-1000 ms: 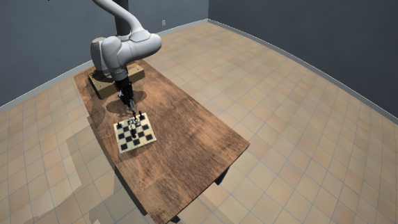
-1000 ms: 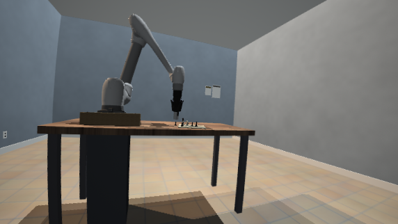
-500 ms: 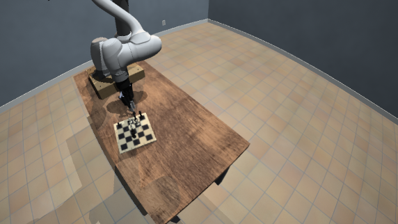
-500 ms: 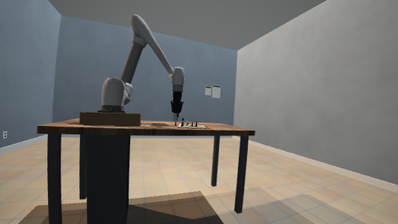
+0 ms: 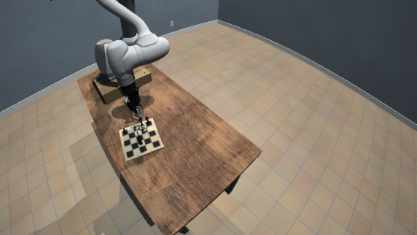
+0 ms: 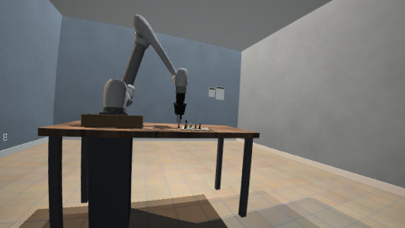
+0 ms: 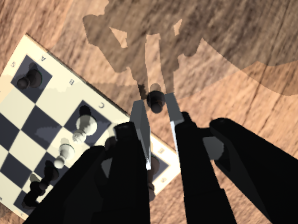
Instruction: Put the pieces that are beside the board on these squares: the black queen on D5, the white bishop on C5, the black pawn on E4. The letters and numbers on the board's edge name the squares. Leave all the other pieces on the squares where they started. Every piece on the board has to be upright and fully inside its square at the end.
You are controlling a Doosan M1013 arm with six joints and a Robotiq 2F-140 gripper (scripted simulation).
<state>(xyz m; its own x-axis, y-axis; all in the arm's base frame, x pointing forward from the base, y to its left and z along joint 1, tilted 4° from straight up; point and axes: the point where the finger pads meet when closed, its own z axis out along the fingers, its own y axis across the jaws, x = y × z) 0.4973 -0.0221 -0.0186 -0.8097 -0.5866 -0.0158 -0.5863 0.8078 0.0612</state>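
Now: hand 9 cm short of the white chess piece, 2 cm to the left of it and 5 cm above it. From my hand the other things lie so: white piece (9 cm ahead, 7 cm to the right, 5 cm below); chessboard (12 cm ahead, 8 cm to the right, 7 cm below).
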